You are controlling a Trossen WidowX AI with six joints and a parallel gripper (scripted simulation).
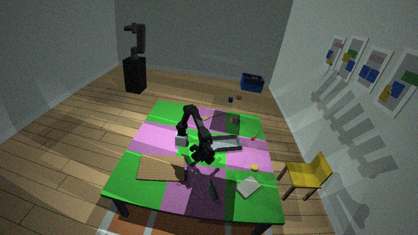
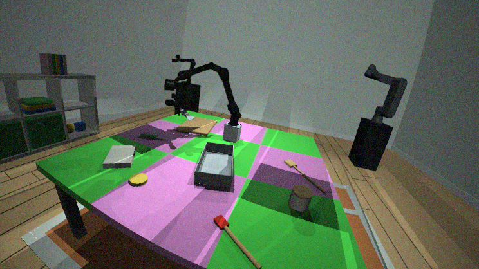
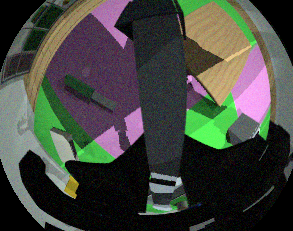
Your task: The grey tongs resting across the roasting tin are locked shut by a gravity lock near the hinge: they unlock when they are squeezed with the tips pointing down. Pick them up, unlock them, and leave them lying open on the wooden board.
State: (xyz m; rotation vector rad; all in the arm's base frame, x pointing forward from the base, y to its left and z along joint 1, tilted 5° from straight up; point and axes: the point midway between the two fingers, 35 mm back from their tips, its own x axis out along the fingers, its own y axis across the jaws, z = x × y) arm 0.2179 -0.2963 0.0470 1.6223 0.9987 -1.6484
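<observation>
Now: gripper tip 290 mm past the wooden board, 30 mm to the left of it and 140 mm above it. Round my gripper tip: dark roasting tin (180 mm ahead, 360 mm to the left, 120 mm below); yellow disc (460 mm ahead, 140 mm to the left, 140 mm below); red-headed tool (510 mm ahead, 560 mm to the left, 150 mm below).
</observation>
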